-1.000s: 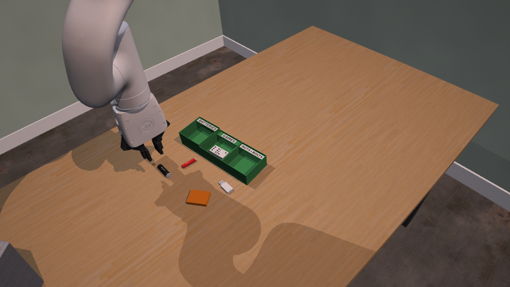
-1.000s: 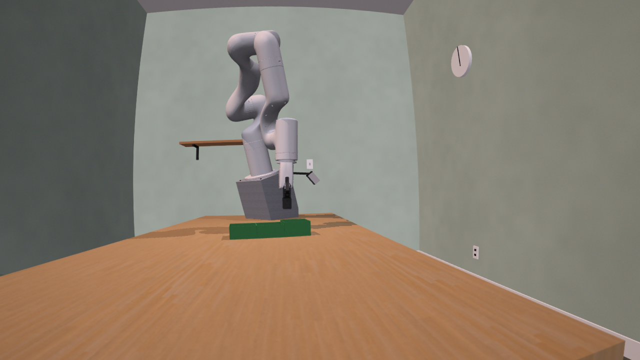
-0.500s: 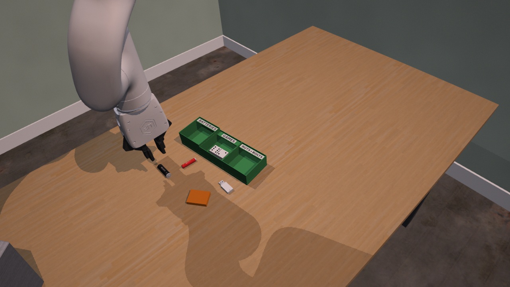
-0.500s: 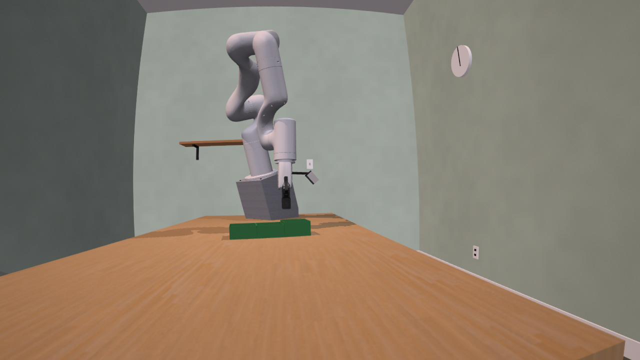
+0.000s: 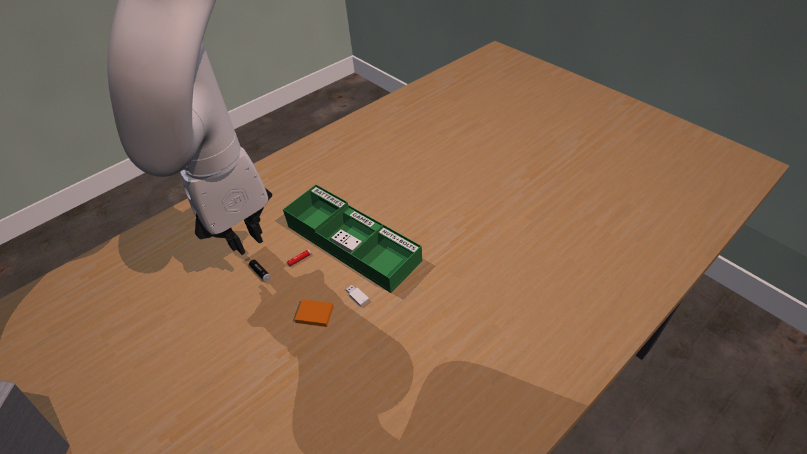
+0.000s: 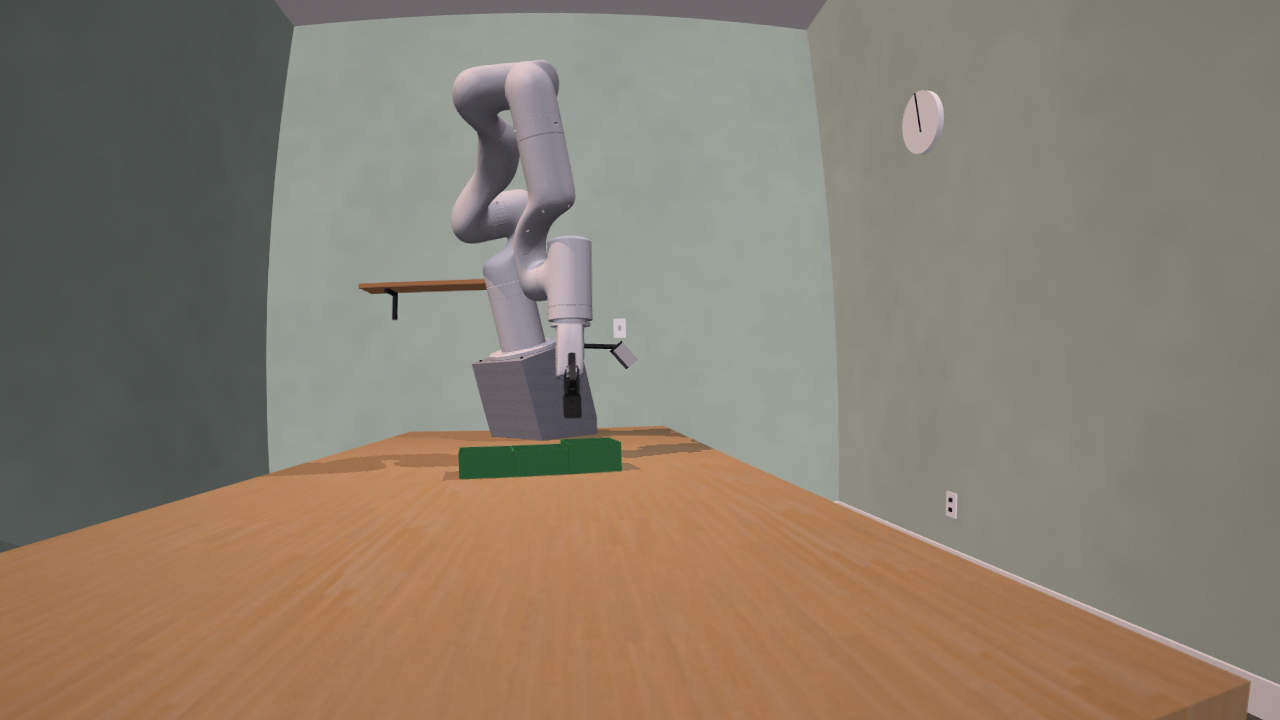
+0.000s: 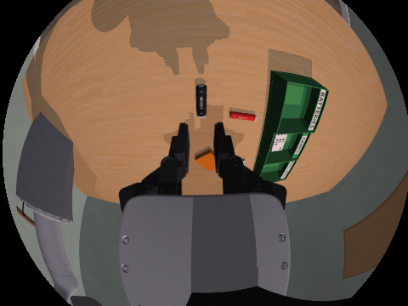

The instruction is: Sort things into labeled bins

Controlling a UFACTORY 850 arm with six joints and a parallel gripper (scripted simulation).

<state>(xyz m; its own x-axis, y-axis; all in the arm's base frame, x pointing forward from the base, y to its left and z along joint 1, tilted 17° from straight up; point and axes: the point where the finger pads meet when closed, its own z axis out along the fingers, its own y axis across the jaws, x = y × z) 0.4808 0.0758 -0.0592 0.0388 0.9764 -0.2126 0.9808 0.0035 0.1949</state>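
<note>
My gripper is now 90 mm above the black battery. Also, from my hand: orange flat block: 140 mm to the right, 90 mm below, 10 mm ahead; red battery: 90 mm below, 60 mm ahead, 30 mm to the right; green bin row: 150 mm ahead, 70 mm to the right, 70 mm below.
</note>
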